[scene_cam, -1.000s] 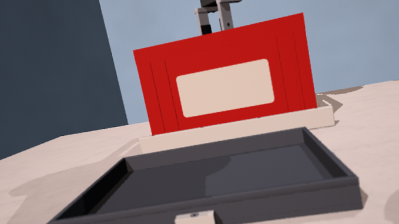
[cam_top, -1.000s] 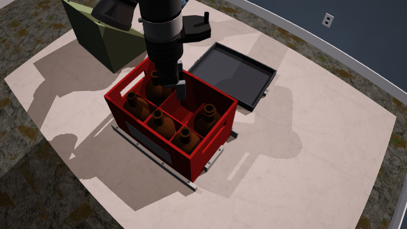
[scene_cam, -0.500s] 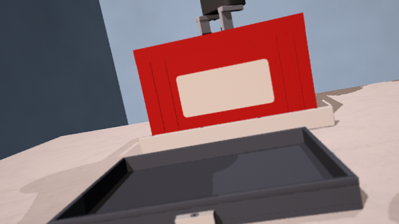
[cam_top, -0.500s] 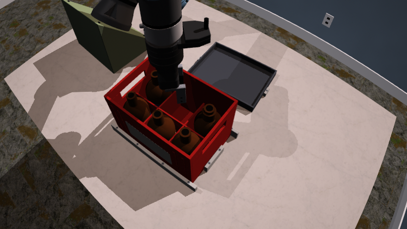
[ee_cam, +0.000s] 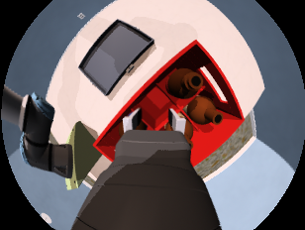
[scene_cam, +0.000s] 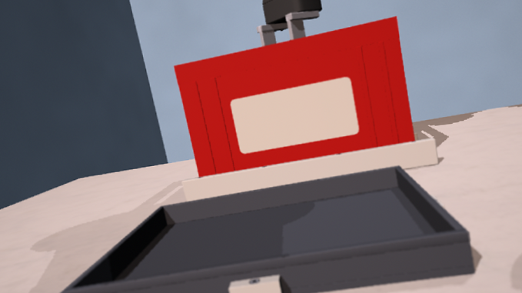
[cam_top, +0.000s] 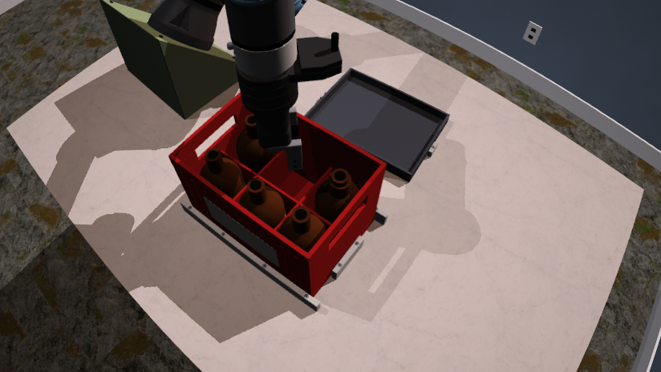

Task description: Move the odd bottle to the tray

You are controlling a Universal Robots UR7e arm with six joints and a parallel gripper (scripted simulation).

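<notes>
My gripper is now 1 cm short of the red crate, 4 cm to the left of it and 8 cm above it. From my hand the other things lie so: bottle 9 cm ahead, 1 cm to the left, 7 cm below; dark grey tray 1 cm behind, 25 cm to the left, 15 cm below.
</notes>
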